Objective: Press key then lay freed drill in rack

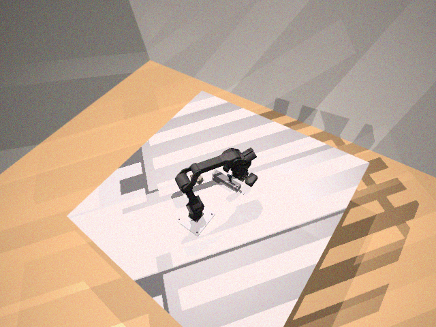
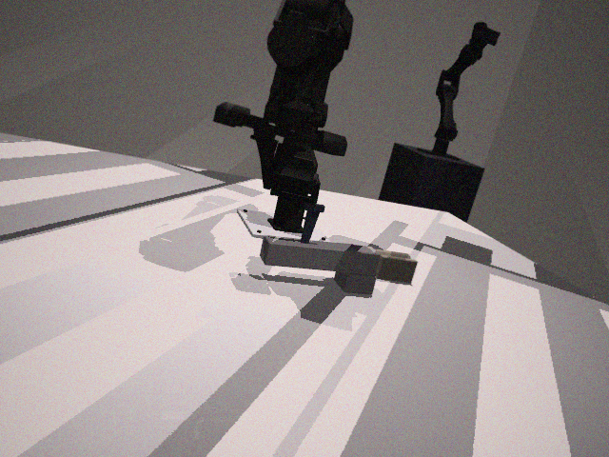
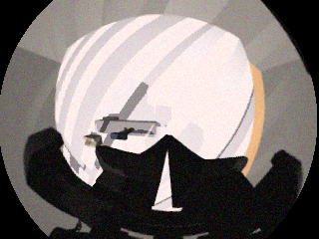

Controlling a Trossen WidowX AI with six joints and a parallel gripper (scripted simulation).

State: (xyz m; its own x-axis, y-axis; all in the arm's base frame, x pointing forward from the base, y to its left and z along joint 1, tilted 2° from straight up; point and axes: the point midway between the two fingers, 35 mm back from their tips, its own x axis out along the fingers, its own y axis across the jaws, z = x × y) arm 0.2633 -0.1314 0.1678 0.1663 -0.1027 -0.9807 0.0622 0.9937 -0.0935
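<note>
The dark blue key lies 10 mm behind my gripper tip, 80 mm to the left of it and 50 mm below it. The rest, counted from my gripper tip: grey block: 10 mm behind, 120 mm to the left, 100 mm below; drill: 10 mm behind, 140 mm to the left, 90 mm below; rack: 80 mm behind, 280 mm to the left, 120 mm below.
</note>
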